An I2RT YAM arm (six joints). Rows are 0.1 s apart.
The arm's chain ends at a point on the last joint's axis. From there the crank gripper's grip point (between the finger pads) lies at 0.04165 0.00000 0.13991 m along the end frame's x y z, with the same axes.
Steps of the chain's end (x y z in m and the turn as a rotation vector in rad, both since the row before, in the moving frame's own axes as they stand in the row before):
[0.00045 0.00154 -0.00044 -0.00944 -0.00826 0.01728]
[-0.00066 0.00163 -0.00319 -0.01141 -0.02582 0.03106]
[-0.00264 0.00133 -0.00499 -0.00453 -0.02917 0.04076]
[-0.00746 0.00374 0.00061 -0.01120 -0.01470 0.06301]
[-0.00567 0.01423 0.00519 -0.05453 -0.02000 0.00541]
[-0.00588 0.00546 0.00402 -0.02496 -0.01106 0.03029]
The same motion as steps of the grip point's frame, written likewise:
[-0.00072 0.00357 -0.00011 -0.00944 -0.00826 0.01728]
[-0.00433 0.00447 -0.00218 -0.01141 -0.02582 0.03106]
[-0.00678 0.00358 -0.00384 -0.00453 -0.02917 0.04076]
[-0.00965 0.00787 0.00118 -0.01120 -0.01470 0.06301]
[-0.00850 0.02210 0.00578 -0.05453 -0.02000 0.00541]
[-0.00750 0.01019 0.00441 -0.02496 -0.01106 0.03029]

